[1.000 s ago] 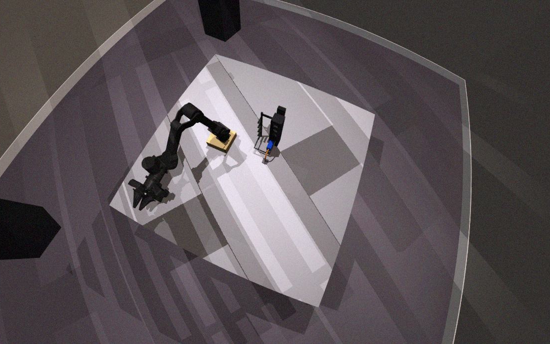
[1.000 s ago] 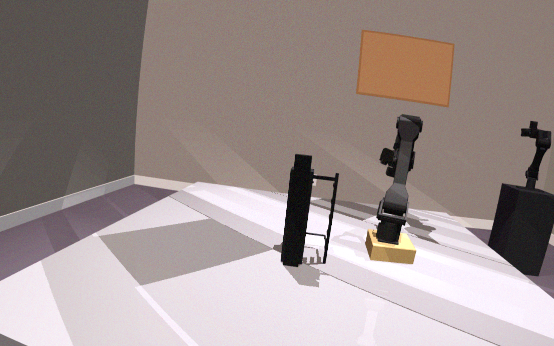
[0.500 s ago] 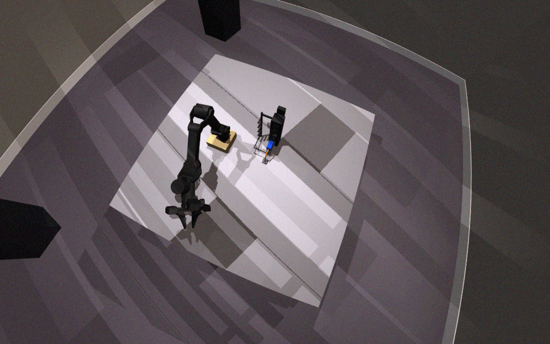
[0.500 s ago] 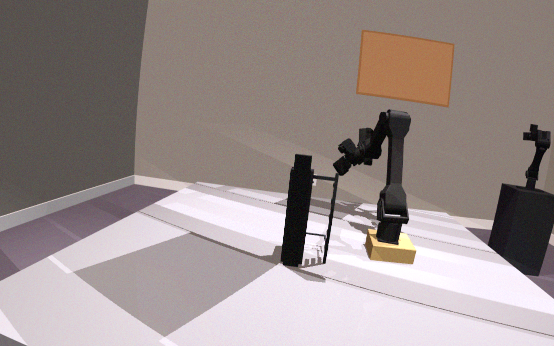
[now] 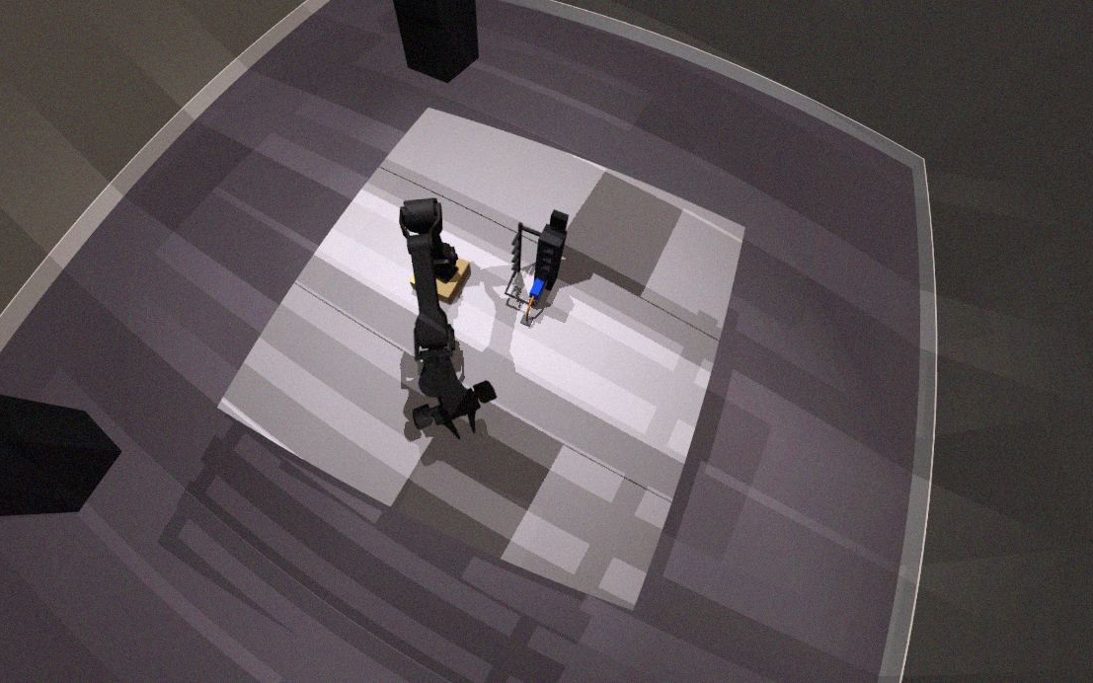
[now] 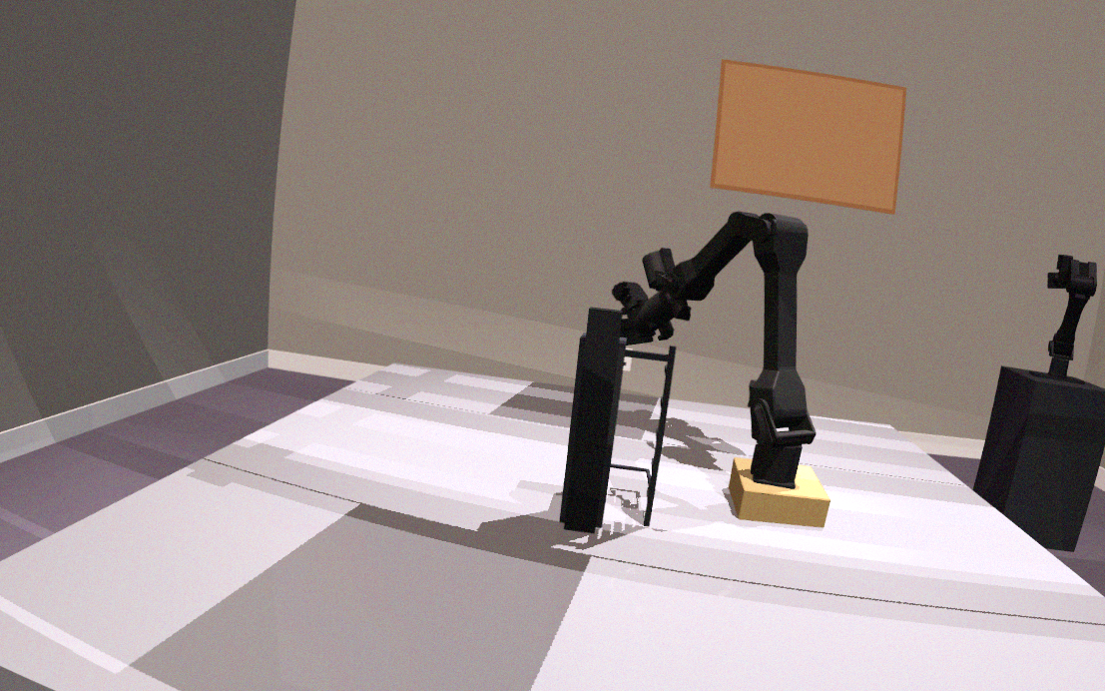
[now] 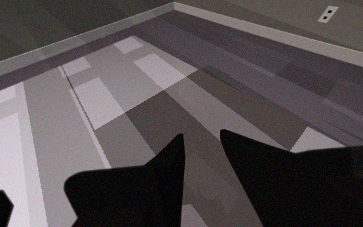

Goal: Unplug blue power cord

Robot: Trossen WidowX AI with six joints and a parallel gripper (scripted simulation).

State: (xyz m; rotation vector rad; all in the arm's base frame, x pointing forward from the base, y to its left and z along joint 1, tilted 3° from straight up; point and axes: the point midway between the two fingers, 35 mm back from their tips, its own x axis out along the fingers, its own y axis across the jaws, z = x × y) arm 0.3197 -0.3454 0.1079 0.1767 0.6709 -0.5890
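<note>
Now: gripper tip 450 mm to the right of the blue plug, 80 mm past it and 60 mm above it. The rest, counted from my gripper tip: black upright column 550 mm to the left, 90 mm behind, 10 mm below.
</note>
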